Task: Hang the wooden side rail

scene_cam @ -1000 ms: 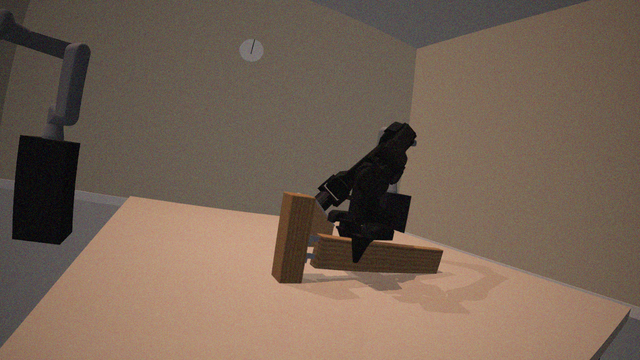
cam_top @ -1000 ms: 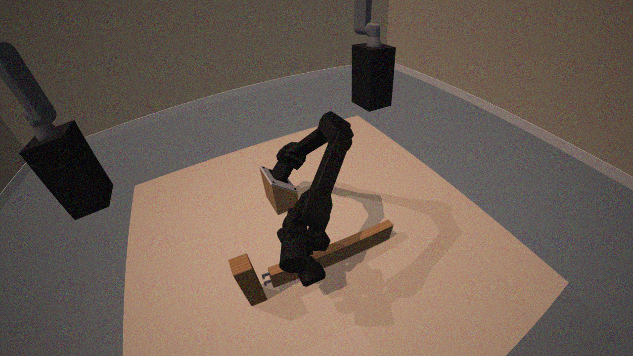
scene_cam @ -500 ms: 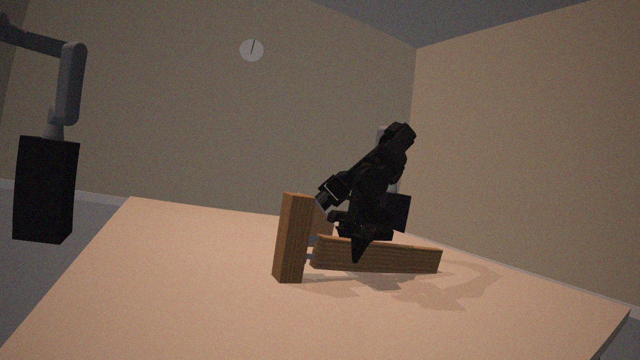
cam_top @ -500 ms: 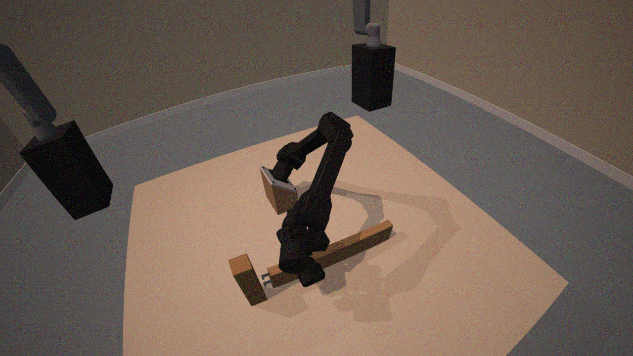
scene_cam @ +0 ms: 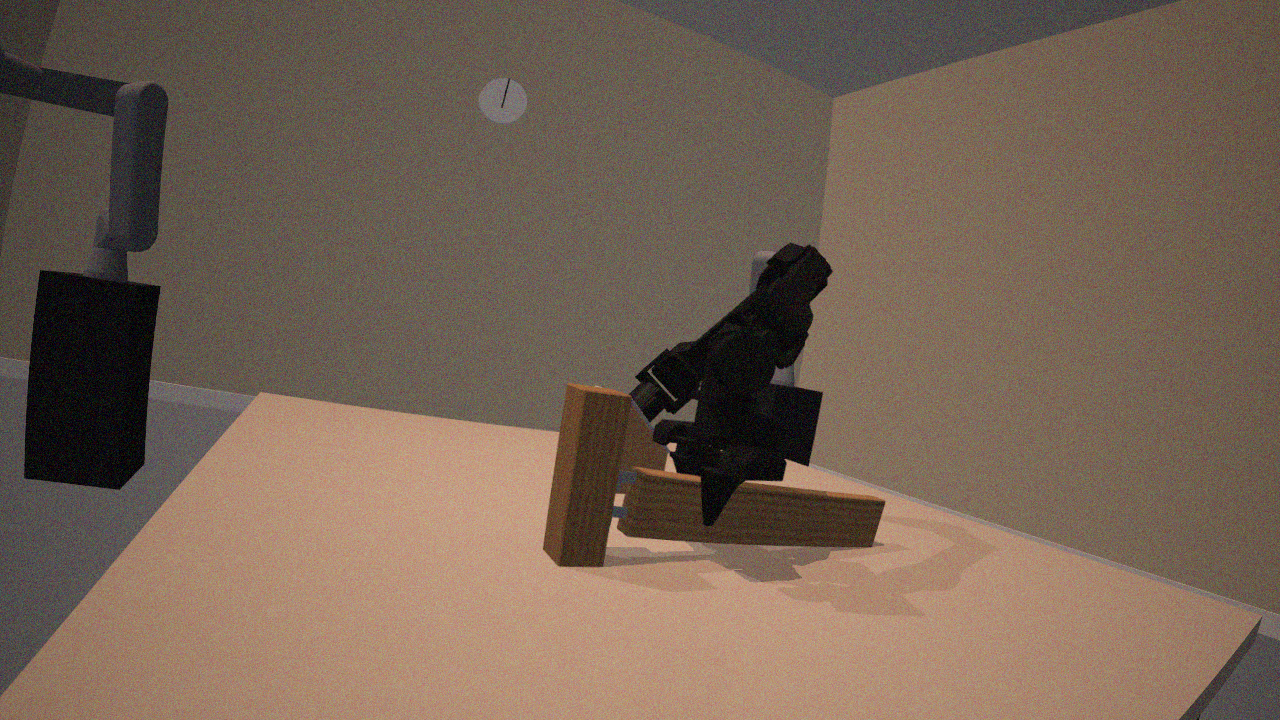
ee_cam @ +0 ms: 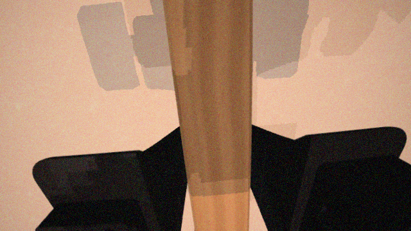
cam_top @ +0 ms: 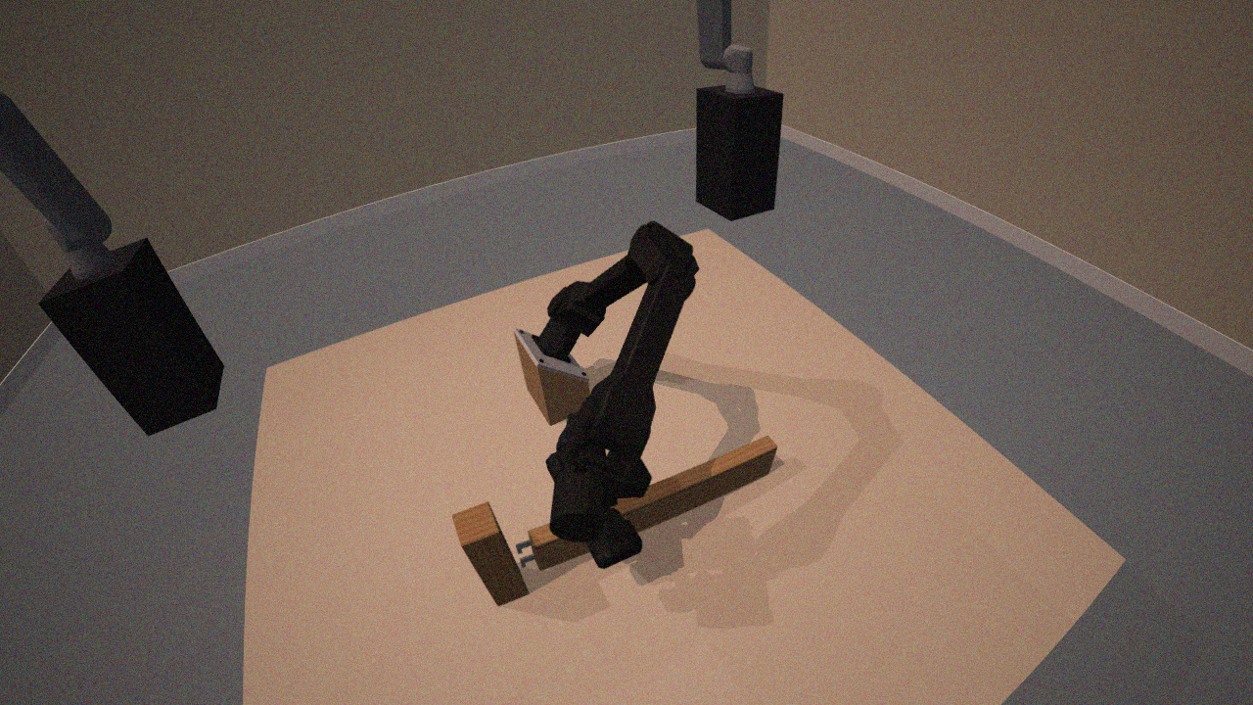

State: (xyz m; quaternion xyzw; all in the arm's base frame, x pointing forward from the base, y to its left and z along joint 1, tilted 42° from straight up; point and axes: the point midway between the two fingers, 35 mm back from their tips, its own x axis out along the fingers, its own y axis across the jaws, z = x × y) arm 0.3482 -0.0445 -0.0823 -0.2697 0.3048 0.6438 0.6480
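The headboard post lies 15 cm to the right of my gripper tip, 4 cm above it and 1 cm behind it.
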